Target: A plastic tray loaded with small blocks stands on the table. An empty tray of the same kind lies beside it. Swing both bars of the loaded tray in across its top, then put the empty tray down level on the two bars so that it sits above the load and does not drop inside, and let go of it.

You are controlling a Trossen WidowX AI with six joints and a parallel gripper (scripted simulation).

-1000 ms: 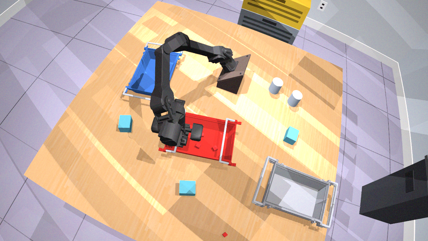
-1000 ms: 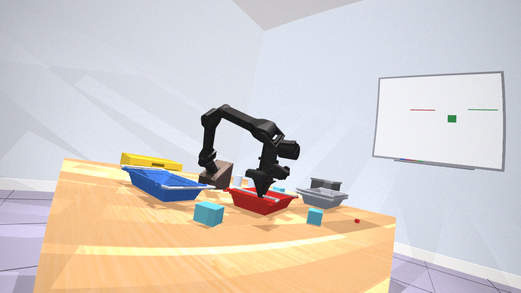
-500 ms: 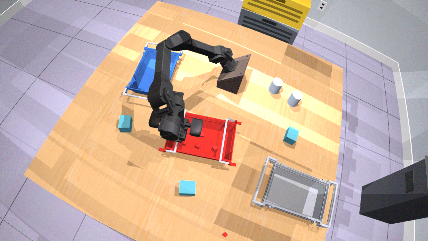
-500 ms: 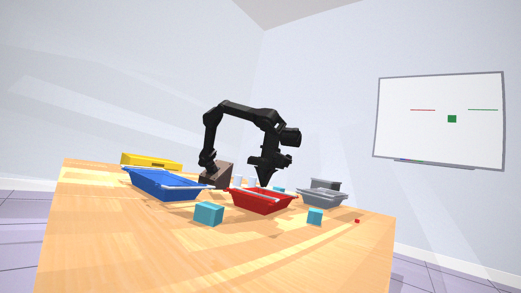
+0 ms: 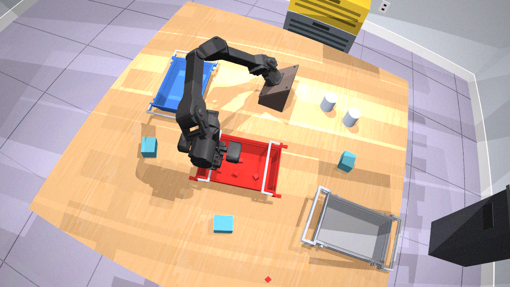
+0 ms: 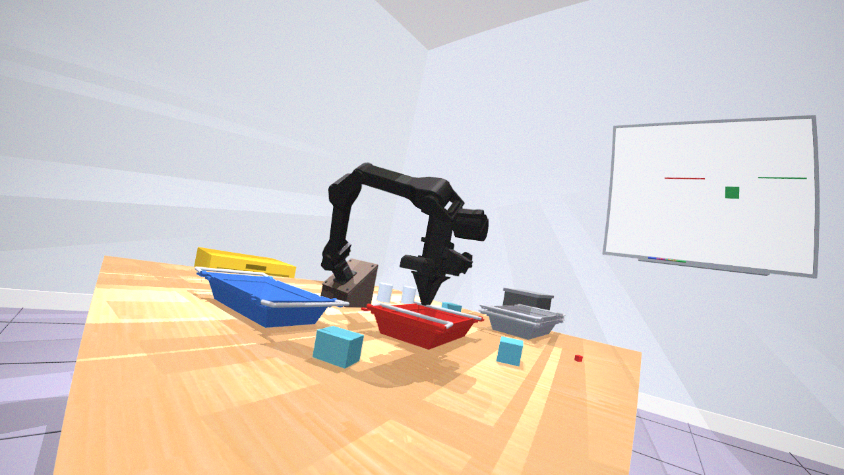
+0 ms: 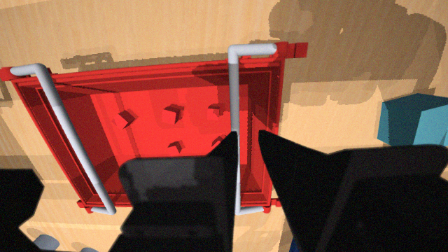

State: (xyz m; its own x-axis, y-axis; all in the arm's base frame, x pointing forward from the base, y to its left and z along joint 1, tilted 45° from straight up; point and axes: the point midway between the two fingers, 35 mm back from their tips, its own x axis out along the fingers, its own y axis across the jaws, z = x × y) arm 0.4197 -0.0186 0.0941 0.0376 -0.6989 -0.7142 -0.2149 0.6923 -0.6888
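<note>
Now: gripper tip 270 mm past the blue tray, 250 mm to the left of it and 50 mm above it.
</note>
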